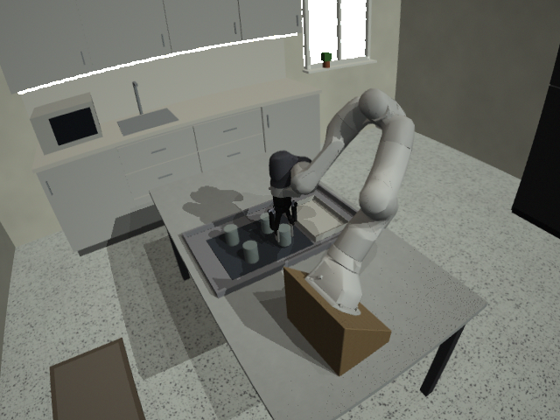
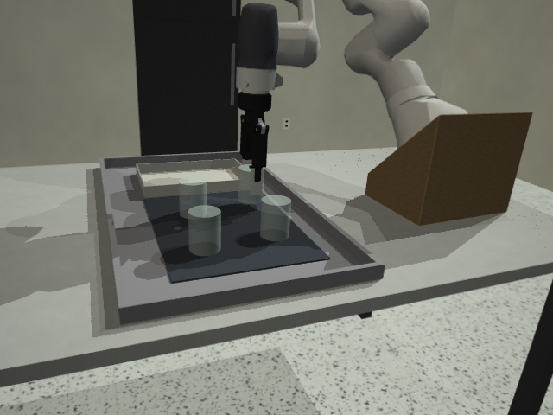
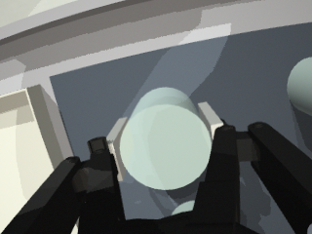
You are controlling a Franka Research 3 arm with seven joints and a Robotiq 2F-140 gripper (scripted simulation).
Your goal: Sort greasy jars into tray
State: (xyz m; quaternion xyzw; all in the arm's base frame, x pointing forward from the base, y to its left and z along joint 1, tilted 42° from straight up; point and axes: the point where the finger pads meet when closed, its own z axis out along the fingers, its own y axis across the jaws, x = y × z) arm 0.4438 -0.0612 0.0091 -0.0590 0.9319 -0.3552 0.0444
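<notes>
The white tray lies 22 cm to the right of my hand, 11 cm ahead of it and 7 cm below it. Round my hand: steel table top 11 cm ahead, 8 cm below, 1 cm to the right; dark drying mat 10 cm to the left, 8 cm below, 8 cm ahead.
</notes>
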